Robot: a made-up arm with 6 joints.
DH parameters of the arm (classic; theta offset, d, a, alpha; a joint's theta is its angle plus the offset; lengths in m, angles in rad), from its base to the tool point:
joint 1: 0 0.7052 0.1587 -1.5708
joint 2: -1.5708 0 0.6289 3.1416
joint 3: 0 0 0.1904 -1.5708
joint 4: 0 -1.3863 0 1.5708
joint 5: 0 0 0 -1.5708
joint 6: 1.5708 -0.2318 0 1.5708
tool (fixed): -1.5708 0 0 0
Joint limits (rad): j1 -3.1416..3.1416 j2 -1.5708..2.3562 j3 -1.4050..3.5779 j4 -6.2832..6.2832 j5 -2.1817..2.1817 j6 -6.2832..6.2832
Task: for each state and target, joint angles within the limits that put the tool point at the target. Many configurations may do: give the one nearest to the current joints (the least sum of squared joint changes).
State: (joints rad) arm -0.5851 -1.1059 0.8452 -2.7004 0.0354 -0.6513
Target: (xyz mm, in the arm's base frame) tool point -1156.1 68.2 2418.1
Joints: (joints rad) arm -0.0668 -1.1286 0.8148 -2.6922 0.0911 -0.6513
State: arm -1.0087 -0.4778 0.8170 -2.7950 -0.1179 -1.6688
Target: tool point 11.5 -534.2 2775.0
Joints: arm -1.5494 -0.4322 0.6183 -2.7952 -0.0007 -1.6688
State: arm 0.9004 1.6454 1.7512 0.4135 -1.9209 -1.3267
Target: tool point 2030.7 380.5 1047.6
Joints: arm 0.2349 1.5464 1.8016 0.4822 -1.8730 -1.3267
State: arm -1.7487 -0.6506 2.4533 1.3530 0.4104 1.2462
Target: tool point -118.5 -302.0 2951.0
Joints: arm -2.0297 0.1842 1.6036 1.3505 0.1221 1.2462
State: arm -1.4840 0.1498 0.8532 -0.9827 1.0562 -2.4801
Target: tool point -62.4 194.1 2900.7
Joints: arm -1.7749 -0.2424 1.2607 -0.7796 0.6643 -2.4801
